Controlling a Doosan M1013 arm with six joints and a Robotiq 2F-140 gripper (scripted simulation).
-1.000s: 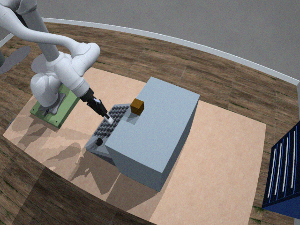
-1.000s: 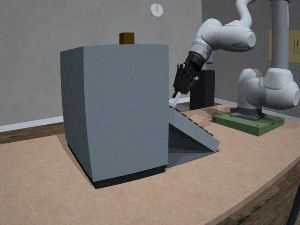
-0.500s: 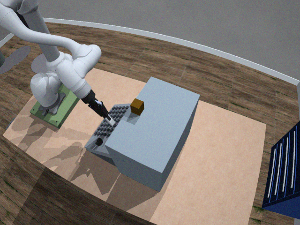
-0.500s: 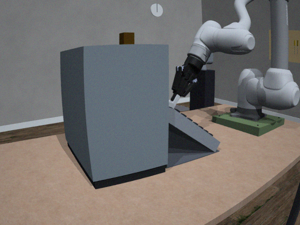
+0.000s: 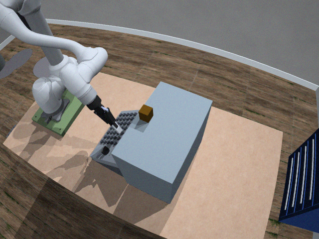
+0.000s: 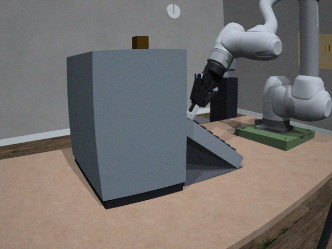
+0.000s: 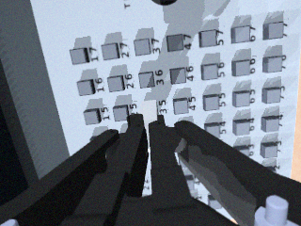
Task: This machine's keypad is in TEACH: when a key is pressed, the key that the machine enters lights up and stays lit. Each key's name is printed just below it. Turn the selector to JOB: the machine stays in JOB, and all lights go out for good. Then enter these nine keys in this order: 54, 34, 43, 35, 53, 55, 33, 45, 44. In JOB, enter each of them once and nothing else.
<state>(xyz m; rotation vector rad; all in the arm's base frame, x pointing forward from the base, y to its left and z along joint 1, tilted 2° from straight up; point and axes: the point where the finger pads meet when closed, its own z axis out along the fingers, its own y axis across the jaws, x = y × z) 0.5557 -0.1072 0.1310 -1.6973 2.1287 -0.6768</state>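
Now: the key 10 mm ahead of my hand, 70 mm to the left of it and 60 mm below it. Round my hand: black selector knob (30 mm behind, 130 mm to the right, 50 mm below).
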